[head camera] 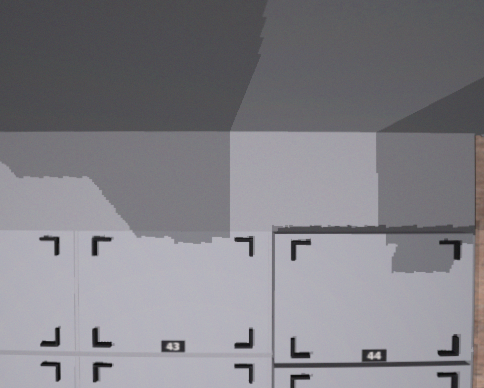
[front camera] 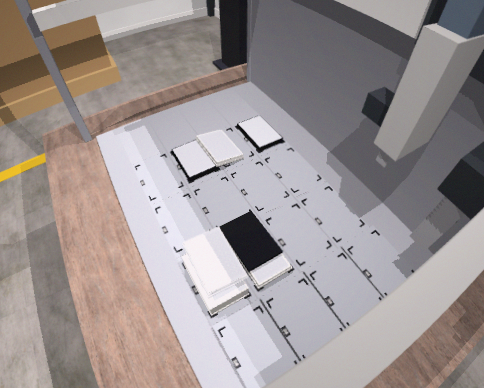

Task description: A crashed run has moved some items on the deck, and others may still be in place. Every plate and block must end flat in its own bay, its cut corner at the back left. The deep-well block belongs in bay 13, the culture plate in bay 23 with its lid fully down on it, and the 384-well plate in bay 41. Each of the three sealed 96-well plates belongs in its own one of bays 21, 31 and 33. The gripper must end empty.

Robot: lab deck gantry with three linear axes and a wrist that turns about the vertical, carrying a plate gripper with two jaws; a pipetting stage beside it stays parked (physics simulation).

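Note:
My gripper's jaws cannot be made out in either view. In the front view, a tall pale block, seemingly the deep-well block, stands in the front row. Beside it a pale plate has a black top that leaves a white strip at its near end; I cannot tell whether that top is a lid or another plate. At the far left, a white-topped plate with a dark rim lies flat. A second white plate overlaps its edge and looks raised or tilted. Another dark-rimmed white plate lies in the back row.
A pale column hangs near the rear wall, with dark blocks beside it. A pale beam crosses the lower right of the front view. Bay labels 43 and 44 show in the head view, below the rear wall.

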